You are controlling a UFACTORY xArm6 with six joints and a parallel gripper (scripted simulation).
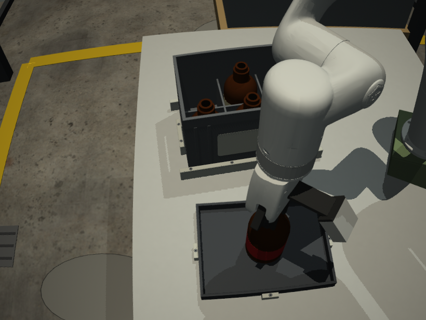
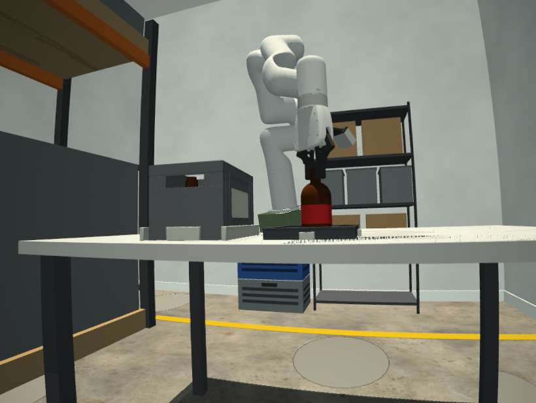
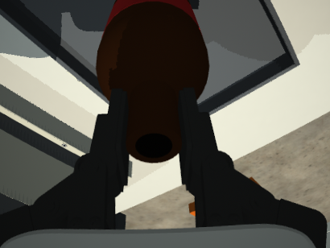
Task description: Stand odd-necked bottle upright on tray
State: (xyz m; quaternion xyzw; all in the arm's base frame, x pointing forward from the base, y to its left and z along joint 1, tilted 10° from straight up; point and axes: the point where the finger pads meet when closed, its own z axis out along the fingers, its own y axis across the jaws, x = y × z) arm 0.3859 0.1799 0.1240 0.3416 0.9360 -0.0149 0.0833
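Now: the glass bottle 7 cm below my hand. From my hand the other things lie so: dark tray: 15 cm below; dark crate: 29 cm to the right, 8 cm below.
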